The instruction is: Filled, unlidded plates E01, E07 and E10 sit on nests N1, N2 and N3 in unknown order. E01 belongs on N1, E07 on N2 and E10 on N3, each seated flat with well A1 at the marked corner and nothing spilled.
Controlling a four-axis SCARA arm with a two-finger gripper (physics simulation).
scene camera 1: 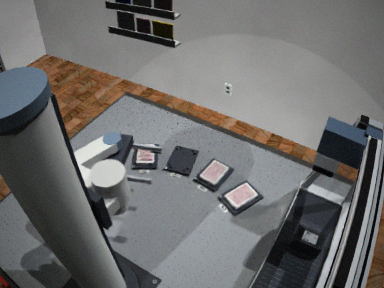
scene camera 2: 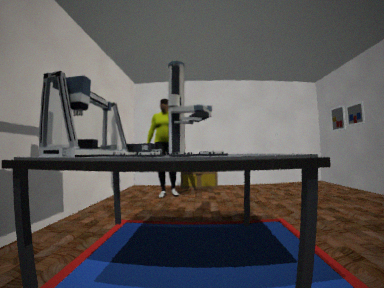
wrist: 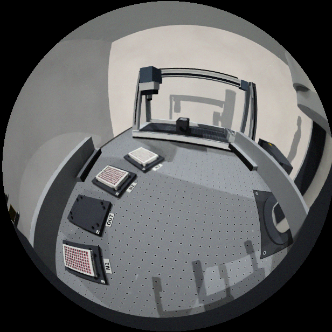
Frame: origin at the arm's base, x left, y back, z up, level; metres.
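Seen in the pictures: gripper, fingertip midpoint: (scene camera 1: 156,164) (scene camera 2: 176,120).
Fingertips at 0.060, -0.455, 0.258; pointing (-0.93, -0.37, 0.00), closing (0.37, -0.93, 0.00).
Note:
Pixels of each thing's top centre, then the offset from my fingertips to it, as dx, dy, dz. "spot": a spot on its surface instead.
- second plate, top centre: (scene camera 1: 214,171) -0.121, -0.259, -0.219
- third plate, top centre: (scene camera 1: 241,194) -0.288, -0.201, -0.219
- dark OUT nest, top centre: (scene camera 1: 182,157) (scene camera 2: 181,152) +0.055, -0.259, -0.223
- gantry machine, surface spot: (scene camera 2: 78,90) spot: -0.555, -0.323, +0.150
My gripper (scene camera 1: 156,164) (scene camera 2: 192,120) (wrist: 167,137) is wide open and empty, high above the table. In scene camera 1 its fingers appear on either side of the N1 area. One plate (scene camera 1: 146,156) (wrist: 79,260) with red wells sits on nest N1 (wrist: 101,274). A second plate (scene camera 1: 214,172) (wrist: 112,177) sits on nest N2 (wrist: 114,190). A third plate (scene camera 1: 241,195) (wrist: 143,156) sits on the farthest nest, N3 by its place. The plates look flat. Their codes and A1 corners cannot be read. The dark OUT nest (scene camera 1: 182,160) (wrist: 90,214), between N1 and N2, bears no plate.
The arm's column (scene camera 1: 55,190) (scene camera 2: 176,100) stands on the table. A gantry machine (scene camera 2: 78,90) (wrist: 150,75) with a dark deck stands beyond N3. A dark box (wrist: 275,152) stands at the right in the wrist view. A person in yellow (scene camera 2: 161,127) is behind the table.

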